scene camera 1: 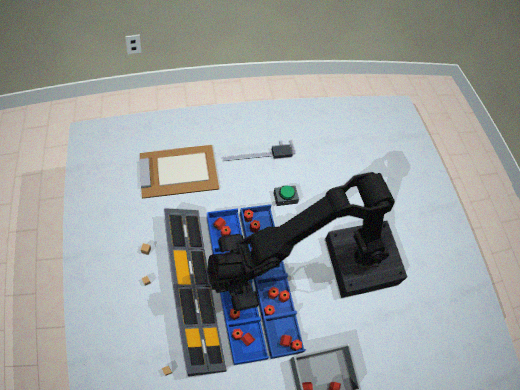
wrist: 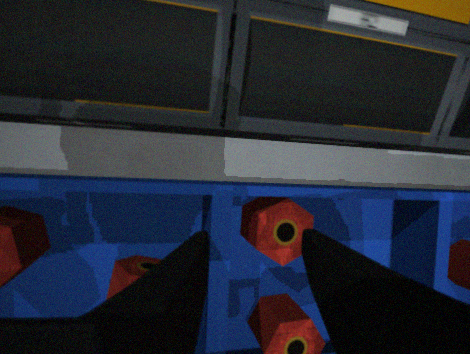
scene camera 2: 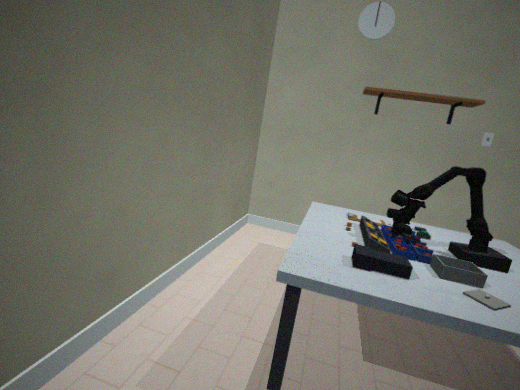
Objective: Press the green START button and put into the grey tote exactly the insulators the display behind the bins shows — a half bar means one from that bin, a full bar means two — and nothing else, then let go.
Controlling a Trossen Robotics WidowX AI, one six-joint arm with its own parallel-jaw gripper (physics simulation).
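My gripper [scene camera 1: 238, 272] [scene camera 2: 401, 230] [wrist: 255, 241] is partly open and empty, low over the blue bins [scene camera 1: 250, 354] [wrist: 217, 220]. In the wrist view its right fingertip overlaps the edge of a red insulator [wrist: 270, 225]; another insulator [wrist: 285, 322] lies below it, and one [wrist: 125, 275] is partly behind the left finger. The display [scene camera 1: 206, 370] [wrist: 232, 75] shows one full yellow bar in its second section and two half bars in the section nearest the tote; the others are dark. The grey tote [scene camera 1: 320, 353] [scene camera 2: 457, 272] holds two visible red insulators [scene camera 1: 307, 386] [scene camera 1: 334, 385], partly cut off. The green button [scene camera 1: 287, 192] stands beyond the bins.
A clipboard [scene camera 1: 183, 168] and a caliper-like tool [scene camera 1: 282, 151] lie beyond the bins. Small tan blocks [scene camera 1: 145, 248] [scene camera 1: 146, 280] [scene camera 1: 166, 370] lie behind the display. A black box [scene camera 2: 381, 262] stands near the display's end, and a flat plate [scene camera 2: 486, 299] lies beside the tote.
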